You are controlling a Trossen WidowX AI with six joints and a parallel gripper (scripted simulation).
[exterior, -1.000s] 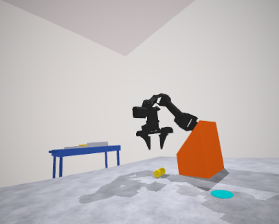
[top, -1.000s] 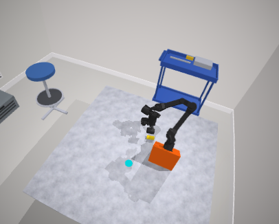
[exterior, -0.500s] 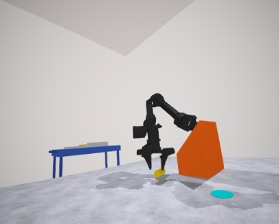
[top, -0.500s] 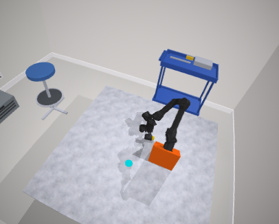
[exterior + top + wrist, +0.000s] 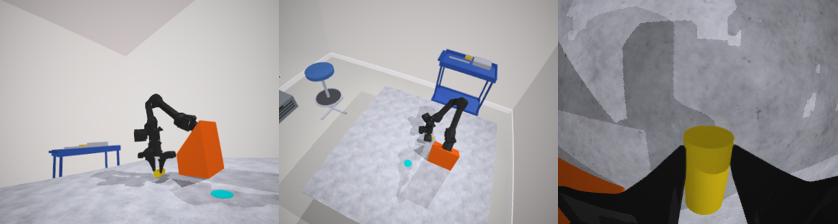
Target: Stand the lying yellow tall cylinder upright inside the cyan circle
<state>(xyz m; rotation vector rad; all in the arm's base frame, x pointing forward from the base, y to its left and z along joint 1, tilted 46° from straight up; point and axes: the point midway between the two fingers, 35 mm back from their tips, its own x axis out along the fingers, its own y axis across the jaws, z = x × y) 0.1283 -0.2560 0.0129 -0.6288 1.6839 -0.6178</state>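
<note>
Now: gripper tip 28 cm to the right of the cyan circle, 10 cm short of it and 2 cm above it. Round my gripper tip: yellow tall cylinder 2 cm behind.
</note>
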